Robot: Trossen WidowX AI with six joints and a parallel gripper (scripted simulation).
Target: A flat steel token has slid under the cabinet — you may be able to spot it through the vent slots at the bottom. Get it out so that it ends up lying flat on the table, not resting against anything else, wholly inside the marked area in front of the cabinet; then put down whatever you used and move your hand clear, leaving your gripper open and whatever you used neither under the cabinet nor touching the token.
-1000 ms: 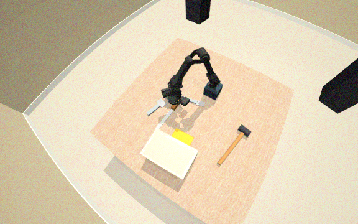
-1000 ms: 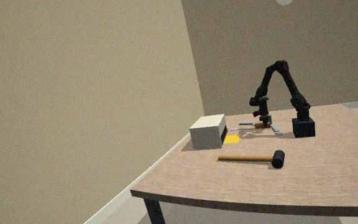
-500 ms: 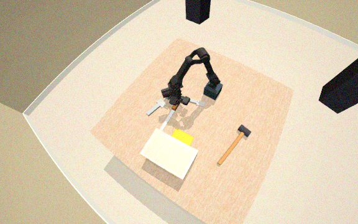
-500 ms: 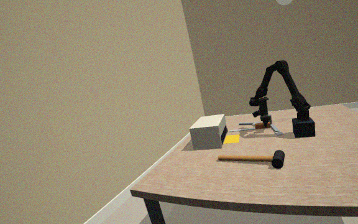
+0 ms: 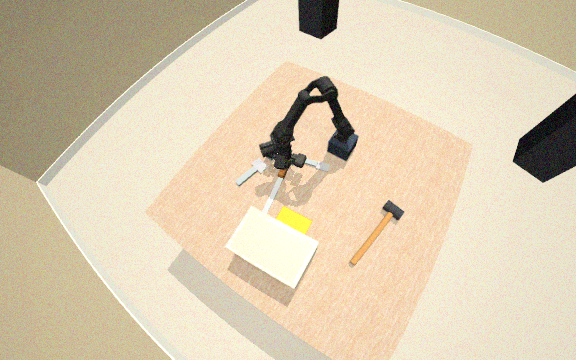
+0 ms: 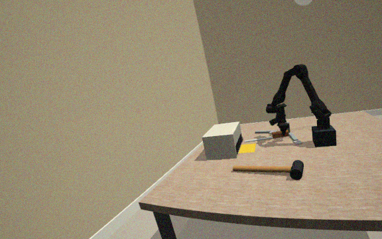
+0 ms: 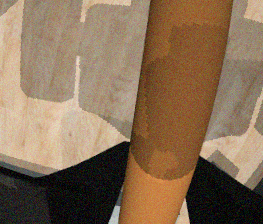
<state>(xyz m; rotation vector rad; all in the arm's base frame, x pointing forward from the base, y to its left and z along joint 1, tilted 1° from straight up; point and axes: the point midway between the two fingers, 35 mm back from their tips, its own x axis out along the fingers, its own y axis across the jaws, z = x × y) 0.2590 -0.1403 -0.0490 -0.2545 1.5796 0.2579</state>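
The tiny cube is 1 cm behind my gripper tip and 5 cm to the right of it. The rest, counted from my gripper tip: grey t-shaped tool (13 cm ahead, 11 cm to the right); then grey flat tool (9 cm behind, 9 cm to the left); then grey block (10 cm to the right, 3 cm above).
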